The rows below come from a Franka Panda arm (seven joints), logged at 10 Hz.
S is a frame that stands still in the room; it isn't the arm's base.
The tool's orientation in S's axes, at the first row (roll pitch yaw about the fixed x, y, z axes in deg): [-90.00 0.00 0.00]
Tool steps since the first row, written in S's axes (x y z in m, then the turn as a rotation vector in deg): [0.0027 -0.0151 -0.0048 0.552 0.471 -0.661]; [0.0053 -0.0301 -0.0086 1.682 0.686 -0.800]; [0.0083 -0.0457 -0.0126 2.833 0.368 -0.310]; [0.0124 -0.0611 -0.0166 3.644 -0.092 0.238]
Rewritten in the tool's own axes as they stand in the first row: [0.0027 0.0048 -0.0151 0.552 0.661 0.471]; [0.0053 0.0086 -0.0301 1.682 0.800 0.686]; [0.0083 0.0126 -0.0457 2.833 0.310 0.368]; [0.0124 0.0166 -0.0611 3.644 -0.238 -0.092]
